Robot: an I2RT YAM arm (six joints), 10 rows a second.
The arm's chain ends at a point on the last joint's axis. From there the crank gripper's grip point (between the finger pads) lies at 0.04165 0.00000 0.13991 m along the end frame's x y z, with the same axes.
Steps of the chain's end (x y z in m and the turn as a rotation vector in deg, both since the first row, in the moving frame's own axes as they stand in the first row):
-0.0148, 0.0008, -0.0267, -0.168, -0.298, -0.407
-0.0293, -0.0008, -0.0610, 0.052, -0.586, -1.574
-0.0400, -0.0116, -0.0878, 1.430, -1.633, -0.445
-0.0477, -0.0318, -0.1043, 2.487, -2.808, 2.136
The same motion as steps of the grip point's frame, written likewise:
-0.0155, 0.0009, -0.0265, -0.168, -0.298, -0.407
-0.0308, -0.0021, -0.0606, 0.052, -0.586, -1.574
-0.0440, -0.0154, -0.0867, 1.430, -1.633, -0.445
-0.0545, -0.0365, -0.1025, 2.487, -2.808, 2.136

